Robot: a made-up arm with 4 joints.
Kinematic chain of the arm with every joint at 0, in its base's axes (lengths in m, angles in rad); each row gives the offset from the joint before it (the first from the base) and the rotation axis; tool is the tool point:
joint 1: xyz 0 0 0.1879 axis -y
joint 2: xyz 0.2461 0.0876 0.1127 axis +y
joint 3: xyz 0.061 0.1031 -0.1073 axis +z
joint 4: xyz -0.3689 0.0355 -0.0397 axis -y
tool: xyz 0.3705 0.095 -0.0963
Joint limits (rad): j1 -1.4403..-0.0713 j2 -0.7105..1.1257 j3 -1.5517..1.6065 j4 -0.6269..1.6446
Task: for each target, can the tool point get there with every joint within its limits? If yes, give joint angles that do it. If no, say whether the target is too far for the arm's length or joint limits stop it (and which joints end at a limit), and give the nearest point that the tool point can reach.
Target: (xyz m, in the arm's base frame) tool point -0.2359 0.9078 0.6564
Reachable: no: joint limits stop it (at a limit: joint 1, joint 2, joint 4) | nearest point 0.0850 0.5023 0.4436 | short by 0.559 m
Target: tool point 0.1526 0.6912 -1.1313
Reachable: no: too far | nearest point 0.0787 0.3185 -0.4927 | short by 0.743 m
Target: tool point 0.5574 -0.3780 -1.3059
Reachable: no: too far | nearest point 0.1933 0.0608 -0.3302 | short by 1.130 m
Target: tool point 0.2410 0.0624 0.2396
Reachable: yes | joints -1.0833 -0.3963 1.2615 1.2982
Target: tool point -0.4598 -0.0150 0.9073
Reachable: no: joint limits stop it (at a limit: joint 1, joint 4) | nearest point -0.0047 0.1058 0.5089 | short by 0.617 m
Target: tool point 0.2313 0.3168 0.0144
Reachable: yes | joints -0.5680 0.4479 -0.1862 0.3696
